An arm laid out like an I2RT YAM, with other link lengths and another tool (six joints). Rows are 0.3 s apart.
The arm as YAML. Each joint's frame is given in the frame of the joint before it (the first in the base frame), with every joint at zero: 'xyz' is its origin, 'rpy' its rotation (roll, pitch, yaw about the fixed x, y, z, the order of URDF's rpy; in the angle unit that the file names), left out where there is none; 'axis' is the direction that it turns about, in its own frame. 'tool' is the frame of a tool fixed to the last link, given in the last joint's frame.
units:
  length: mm
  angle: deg
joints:
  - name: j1
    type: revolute
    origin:
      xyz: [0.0, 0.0, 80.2]
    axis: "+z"
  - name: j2
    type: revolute
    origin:
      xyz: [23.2, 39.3, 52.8]
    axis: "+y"
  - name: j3
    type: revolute
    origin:
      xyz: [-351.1, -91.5, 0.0]
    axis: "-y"
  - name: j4
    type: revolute
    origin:
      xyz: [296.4, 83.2, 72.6]
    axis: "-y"
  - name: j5
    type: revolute
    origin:
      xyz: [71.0, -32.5, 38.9]
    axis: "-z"
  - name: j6
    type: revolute
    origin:
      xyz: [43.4, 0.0, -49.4]
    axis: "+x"
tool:
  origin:
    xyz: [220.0, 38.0, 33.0]
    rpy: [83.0, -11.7, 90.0]
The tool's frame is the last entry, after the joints.
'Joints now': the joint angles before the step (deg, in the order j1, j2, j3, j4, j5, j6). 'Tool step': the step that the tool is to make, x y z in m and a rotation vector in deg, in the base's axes. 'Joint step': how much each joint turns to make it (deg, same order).
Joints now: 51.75 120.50 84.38 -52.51 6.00 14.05
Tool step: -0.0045 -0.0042 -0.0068 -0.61 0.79 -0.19
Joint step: 0.00 0.34 -0.71 0.06 -0.24 0.19
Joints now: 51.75 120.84 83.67 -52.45 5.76 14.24
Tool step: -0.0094 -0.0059 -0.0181 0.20 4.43 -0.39
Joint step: -1.53 1.92 -0.43 -0.20 -3.55 -1.20
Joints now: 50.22 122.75 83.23 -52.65 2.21 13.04
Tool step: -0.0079 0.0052 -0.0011 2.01 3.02 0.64
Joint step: -0.92 0.44 0.17 -0.13 -3.54 -1.70
